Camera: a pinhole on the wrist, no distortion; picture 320 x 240 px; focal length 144.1 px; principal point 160.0 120.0 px. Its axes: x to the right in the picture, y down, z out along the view. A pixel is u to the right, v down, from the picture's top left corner.
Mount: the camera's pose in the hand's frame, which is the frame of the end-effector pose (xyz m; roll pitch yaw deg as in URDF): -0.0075 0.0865 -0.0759 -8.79 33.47 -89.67
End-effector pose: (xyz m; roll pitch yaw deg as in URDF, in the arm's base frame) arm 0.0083 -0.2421 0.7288 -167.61 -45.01 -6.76
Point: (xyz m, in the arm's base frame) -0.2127 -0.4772 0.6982
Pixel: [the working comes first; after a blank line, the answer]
In the camera's frame: -0.0693 -0.1235 -0.1760

behind the camera
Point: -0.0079 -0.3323 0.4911
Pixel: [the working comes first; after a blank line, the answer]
In the camera's frame: -0.1520 -0.1867 0.1322

outside the picture
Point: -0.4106 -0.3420 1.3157
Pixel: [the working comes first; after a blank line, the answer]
In the camera's frame: 0.4305 0.2085 -0.4567

behind the camera
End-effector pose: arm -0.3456 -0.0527 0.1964 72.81 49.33 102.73
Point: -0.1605 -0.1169 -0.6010
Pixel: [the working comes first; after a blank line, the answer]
In the camera's frame: 0.5604 0.4672 0.5176

outside the picture
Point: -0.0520 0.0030 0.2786
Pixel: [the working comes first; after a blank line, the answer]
In the camera's frame: -0.0976 -0.1204 0.3706

122 73
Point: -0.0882 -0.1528 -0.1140
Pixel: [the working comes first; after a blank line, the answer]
In the camera's frame: 0.2733 0.0737 0.4372

250 144
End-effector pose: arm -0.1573 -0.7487 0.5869 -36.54 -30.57 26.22
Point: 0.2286 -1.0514 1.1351
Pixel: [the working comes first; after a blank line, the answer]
In the camera's frame: 0.4935 0.3909 0.5181

297 229
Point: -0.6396 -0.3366 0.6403
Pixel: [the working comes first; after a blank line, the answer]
In the camera's frame: -0.5432 -0.2255 0.2837

outside the picture
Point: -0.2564 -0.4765 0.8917
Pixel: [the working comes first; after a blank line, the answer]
In the camera's frame: -0.2432 0.1303 0.3978

72 167
